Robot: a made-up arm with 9 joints. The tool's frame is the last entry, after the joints.
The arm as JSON. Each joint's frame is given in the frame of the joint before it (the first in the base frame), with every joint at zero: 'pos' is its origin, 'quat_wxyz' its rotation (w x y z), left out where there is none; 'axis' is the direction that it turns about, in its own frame. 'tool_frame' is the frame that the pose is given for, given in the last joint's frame.
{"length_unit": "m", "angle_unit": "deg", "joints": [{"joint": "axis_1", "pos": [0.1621, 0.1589, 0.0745], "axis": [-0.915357, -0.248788, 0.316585]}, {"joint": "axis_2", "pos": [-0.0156, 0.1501, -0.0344], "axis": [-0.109, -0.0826, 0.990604]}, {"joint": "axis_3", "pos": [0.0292, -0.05, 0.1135], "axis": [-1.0, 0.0, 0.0]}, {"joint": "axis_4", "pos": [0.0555, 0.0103, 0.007], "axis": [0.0, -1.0, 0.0]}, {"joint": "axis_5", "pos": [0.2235, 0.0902, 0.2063], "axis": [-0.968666, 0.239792, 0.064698]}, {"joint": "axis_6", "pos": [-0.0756, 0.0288, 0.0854], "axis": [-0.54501, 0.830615, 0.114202]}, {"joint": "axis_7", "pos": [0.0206, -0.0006, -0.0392], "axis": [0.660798, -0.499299, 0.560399]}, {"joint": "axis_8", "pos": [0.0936, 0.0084, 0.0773], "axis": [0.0, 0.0, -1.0]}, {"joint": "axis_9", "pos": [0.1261, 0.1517, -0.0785], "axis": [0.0, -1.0, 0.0]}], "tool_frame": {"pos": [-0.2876, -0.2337, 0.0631], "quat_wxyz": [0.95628, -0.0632, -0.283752, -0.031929]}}
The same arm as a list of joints. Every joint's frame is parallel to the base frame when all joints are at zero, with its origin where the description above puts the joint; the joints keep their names.
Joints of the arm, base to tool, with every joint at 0 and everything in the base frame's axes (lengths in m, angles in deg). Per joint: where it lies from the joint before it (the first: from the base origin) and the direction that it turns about. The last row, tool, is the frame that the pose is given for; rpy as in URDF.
axis_1: xyz 0.1621 0.1589 0.0745 axis -0.915357 -0.248788 0.316585
axis_2: xyz -0.0156 0.1501 -0.0344 axis -0.109 -0.0826 0.990604
axis_3: xyz 0.0292 -0.05 0.1135 axis -1 0 0
axis_4: xyz 0.0555 0.0103 0.007 axis 0 -1 0
axis_5: xyz 0.2235 0.0902 0.2063 axis -0.968666 0.239792 0.064698
axis_6: xyz -0.0756 0.0288 0.0854 axis -0.54501 0.830615 0.114202
axis_7: xyz 0.0206 -0.0006 -0.0392 axis 0.660798 -0.499299 0.560399
axis_8: xyz 0.0936 0.0084 0.0773 axis 0 0 -1
axis_9: xyz 0.1261 0.1517 -0.0785 axis 0 -1 0
tool: xyz -0.2876 -0.2337 0.0631 rpy -7.05 -33.14 -1.72

